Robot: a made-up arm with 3 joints.
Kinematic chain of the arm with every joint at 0, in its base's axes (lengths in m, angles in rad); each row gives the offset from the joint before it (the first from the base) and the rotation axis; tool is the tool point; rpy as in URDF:
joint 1: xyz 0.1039 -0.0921 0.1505 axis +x
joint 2: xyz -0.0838 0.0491 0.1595 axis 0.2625 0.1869 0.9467
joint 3: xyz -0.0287 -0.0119 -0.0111 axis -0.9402 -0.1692 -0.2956
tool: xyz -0.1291 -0.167 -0.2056 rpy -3.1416 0 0
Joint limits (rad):
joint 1: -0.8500..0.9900
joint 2: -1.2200..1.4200
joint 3: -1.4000..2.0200
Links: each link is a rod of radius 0.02 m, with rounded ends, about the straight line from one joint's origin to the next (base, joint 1, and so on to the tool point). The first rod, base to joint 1, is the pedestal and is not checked.
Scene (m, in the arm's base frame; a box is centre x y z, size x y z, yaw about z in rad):
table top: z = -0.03
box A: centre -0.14 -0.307 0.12 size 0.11 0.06 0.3 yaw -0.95
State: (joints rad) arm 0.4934 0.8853 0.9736
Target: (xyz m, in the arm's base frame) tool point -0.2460 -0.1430 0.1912
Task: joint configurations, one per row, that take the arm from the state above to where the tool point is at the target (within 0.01 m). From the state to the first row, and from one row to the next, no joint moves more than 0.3 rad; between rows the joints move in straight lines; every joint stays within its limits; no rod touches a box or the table.
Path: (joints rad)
1: 0.2309 0.7903 1.0218
2: -0.0316 0.6953 1.0700
3: -0.2941 0.6002 1.1183
4: -0.5566 0.5052 1.1665
5: -0.8191 0.4102 1.2147
6: -0.7242 0.1375 1.0184
7: -0.6292 -0.1351 0.8220
8: -0.5343 -0.4078 0.6257
9: -0.4393 -0.6805 0.4293

